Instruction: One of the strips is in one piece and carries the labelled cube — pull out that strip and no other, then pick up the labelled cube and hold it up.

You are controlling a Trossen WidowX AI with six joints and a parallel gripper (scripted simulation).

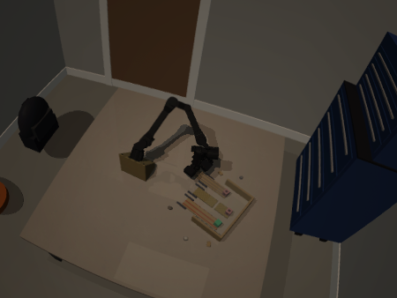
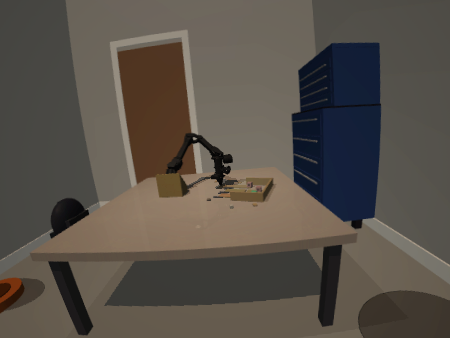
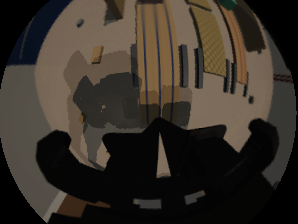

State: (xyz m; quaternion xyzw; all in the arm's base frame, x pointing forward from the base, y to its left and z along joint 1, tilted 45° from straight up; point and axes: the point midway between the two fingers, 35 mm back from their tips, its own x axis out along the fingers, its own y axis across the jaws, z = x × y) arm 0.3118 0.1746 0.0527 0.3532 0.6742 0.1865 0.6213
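The long strip lies 110 mm ahead of my gripper tip and 30 mm to the right of it.
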